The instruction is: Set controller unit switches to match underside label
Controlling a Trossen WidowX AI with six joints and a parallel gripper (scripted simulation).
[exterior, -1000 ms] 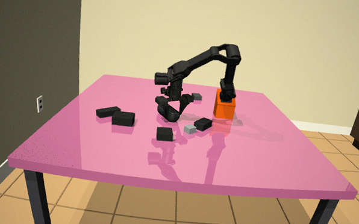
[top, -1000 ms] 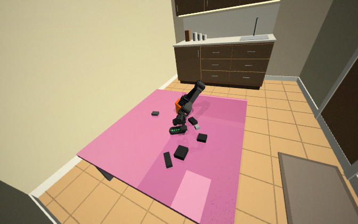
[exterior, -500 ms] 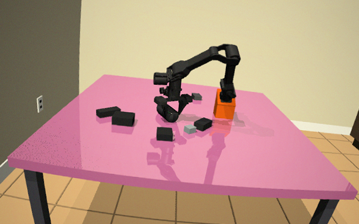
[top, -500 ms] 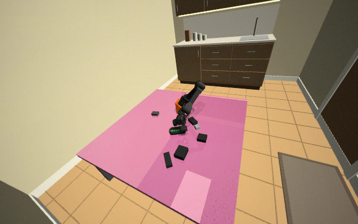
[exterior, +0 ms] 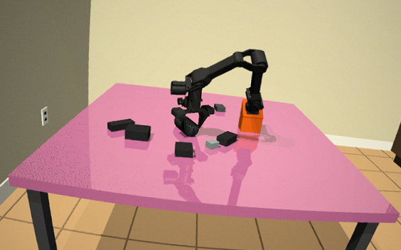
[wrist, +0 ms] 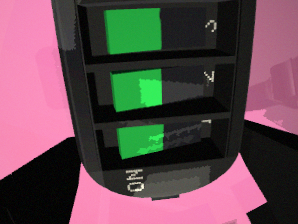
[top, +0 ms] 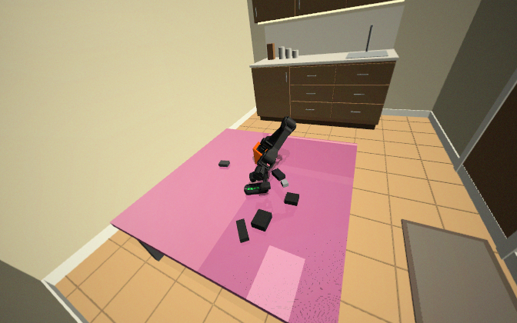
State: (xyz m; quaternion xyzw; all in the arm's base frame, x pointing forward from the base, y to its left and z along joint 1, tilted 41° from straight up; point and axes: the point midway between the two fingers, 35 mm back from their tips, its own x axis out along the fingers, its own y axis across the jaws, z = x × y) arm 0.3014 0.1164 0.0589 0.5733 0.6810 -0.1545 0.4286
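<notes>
Right now my gripper tip is 80 mm past the small grey cube, 110 mm to the right of it and 20 mm above it. From my gripper tip the other things lie so: long dark bar 310 mm ahead, 20 mm to the right, 10 mm below.
</notes>
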